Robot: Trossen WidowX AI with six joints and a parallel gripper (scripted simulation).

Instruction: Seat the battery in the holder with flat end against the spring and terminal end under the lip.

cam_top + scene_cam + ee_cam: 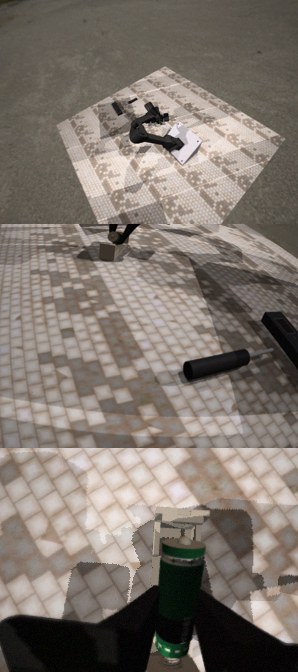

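Right now my gripper tip is 1 cm below the green battery. Also, from my gripper tip: black-handled screwdriver 34 cm ahead, 8 cm to the left, 1 cm below; then flat black block 35 cm ahead, 21 cm to the left, 1 cm below.
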